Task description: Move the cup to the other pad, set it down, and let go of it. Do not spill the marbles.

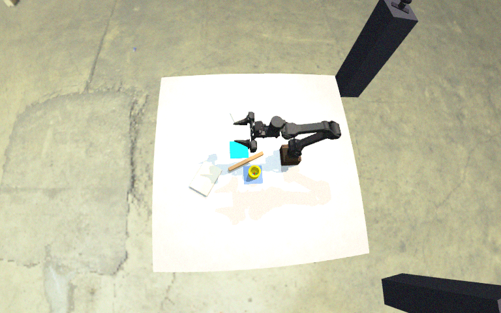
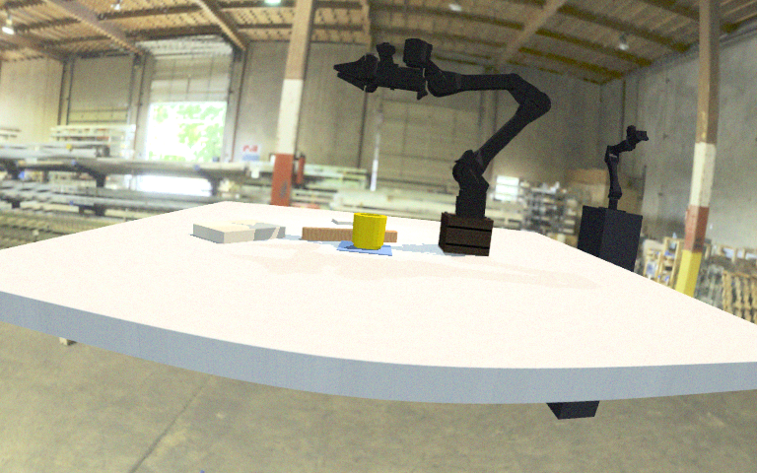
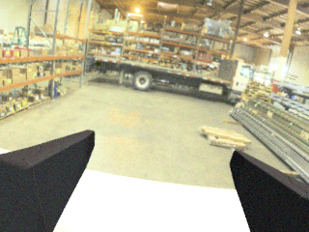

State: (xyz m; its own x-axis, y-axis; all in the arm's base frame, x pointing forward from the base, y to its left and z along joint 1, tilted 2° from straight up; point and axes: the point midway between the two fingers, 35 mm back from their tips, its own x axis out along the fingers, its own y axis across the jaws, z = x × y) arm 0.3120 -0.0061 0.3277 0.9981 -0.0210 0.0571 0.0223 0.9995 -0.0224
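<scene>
Now: gripper tip 370 mm above the yellow cup, 120 mm past it and 100 mm to the right of it. From my gripper tip the other things lie so: cyan pad: 410 mm below, 70 mm to the right, 40 mm behind; wooden bar: 400 mm below, 80 mm behind, 20 mm to the left; flat white slab: 390 mm below, 170 mm ahead, 110 mm to the left.
</scene>
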